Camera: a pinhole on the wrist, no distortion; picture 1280 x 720 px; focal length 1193.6 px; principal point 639.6 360.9 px. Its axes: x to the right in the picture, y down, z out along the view. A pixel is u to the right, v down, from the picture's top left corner.
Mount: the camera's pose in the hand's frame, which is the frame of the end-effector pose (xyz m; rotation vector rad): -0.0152 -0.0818 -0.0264 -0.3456 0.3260 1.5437
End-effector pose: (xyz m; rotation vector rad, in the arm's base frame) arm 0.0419 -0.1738 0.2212 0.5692 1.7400 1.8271
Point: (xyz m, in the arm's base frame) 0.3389 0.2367 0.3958
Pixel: 590 259
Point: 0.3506 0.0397 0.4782
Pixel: 899 585
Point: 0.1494 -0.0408 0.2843
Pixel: 824 271
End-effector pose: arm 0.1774 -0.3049 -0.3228 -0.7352 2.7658 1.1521
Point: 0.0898 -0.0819 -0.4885
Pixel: 662 207
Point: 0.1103 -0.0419 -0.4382
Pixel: 825 367
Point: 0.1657 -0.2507 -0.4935
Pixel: 155 52
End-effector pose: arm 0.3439 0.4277 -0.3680 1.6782 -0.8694 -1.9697
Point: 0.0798 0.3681 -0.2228
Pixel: 992 346
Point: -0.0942 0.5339 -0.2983
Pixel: 346 400
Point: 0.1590 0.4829 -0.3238
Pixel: 581 436
